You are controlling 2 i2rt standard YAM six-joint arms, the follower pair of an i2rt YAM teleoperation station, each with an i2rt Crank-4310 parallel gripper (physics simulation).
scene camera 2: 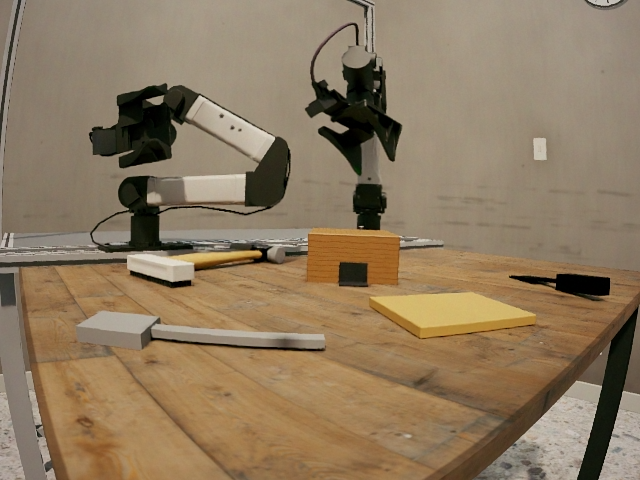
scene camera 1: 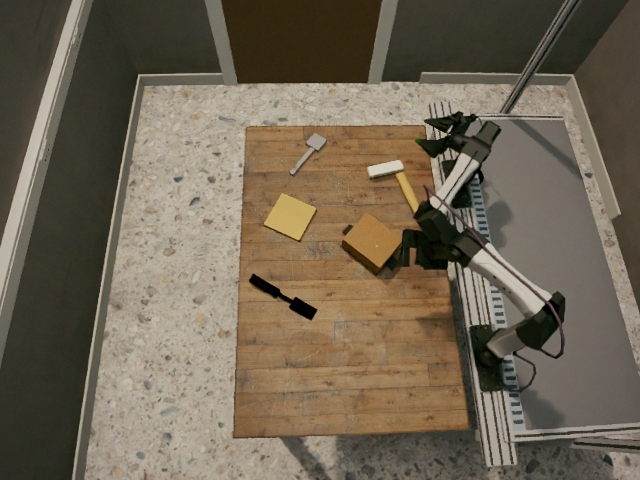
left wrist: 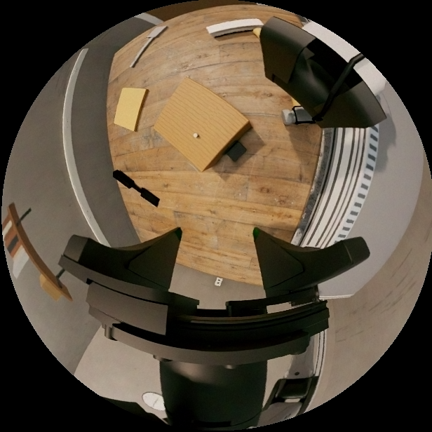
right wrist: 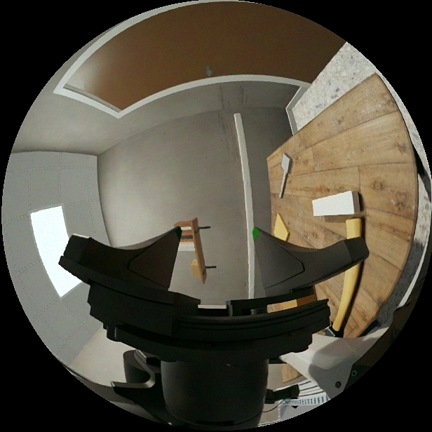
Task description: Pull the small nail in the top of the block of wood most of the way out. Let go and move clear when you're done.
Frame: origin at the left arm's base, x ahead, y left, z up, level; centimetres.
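Seen in the pictures: left gripper, fingertip midpoint: [scene camera 2: 374,168] [scene camera 1: 410,266]; right gripper, fingertip midpoint: [scene camera 2: 151,112] [scene camera 1: 419,130]; left arm's base, origin of the base link: [scene camera 1: 485,357]; right arm's base, origin of the base link: [scene camera 2: 145,250].
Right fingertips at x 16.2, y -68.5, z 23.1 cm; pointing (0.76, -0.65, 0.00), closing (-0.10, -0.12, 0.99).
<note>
Pixels of each thing's top centre, then the offset from my right fingertips to it.
- wooden block, middle of its top: [scene camera 2: 352,231] [scene camera 1: 373,239] dy +29.2, dx +15.6, dz -18.2 cm
- nail's small pale head, middle of its top: [scene camera 1: 376,246] dy +32.0, dx +14.9, dz -17.4 cm
- claw hammer, middle of its top: [scene camera 2: 211,247] [scene camera 1: 420,202] dy +14.6, dx -3.2, dz -21.9 cm
- white piece, middle of its top: [scene camera 2: 158,259] [scene camera 1: 385,167] dy -0.2, dx +7.3, dz -22.1 cm
- grey tool, middle of its top: [scene camera 2: 196,329] [scene camera 1: 305,153] dy -8.5, dx +36.1, dz -23.8 cm
- yellow pad, middle of its top: [scene camera 2: 451,306] [scene camera 1: 290,216] dy +16.8, dx +42.5, dz -24.0 cm
- black tool, middle of its top: [scene camera 2: 557,267] [scene camera 1: 282,294] dy +45.3, dx +46.0, dz -21.8 cm
The wooden block [scene camera 1: 364,237] [scene camera 2: 330,248] [left wrist: 190,107] stands on the table, with dark brackets [scene camera 1: 347,229] [scene camera 2: 353,273] [left wrist: 236,151] at its base. The nail's small pale head [scene camera 1: 376,246] [left wrist: 196,135] shows on its top. A claw hammer [scene camera 1: 406,191] [scene camera 2: 219,258] [left wrist: 289,116] [right wrist: 352,260] lies by the block, its yellow handle end beside a white piece. My left gripper [scene camera 2: 376,165] [left wrist: 216,229] is open and empty, high above the block's robot side. My right gripper [scene camera 1: 422,130] [right wrist: 216,228] is open and empty, raised by the table's robot-side edge.
The white piece [scene camera 1: 385,168] [scene camera 2: 160,268] has a dark underside. A grey tool [scene camera 1: 316,141] [scene camera 2: 116,328], a yellow pad [scene camera 1: 290,217] [scene camera 2: 449,312] and a black tool [scene camera 1: 303,308] [scene camera 2: 581,284] lie farther out. In the left wrist view, the right arm [left wrist: 325,75] partly covers the hammer.
</note>
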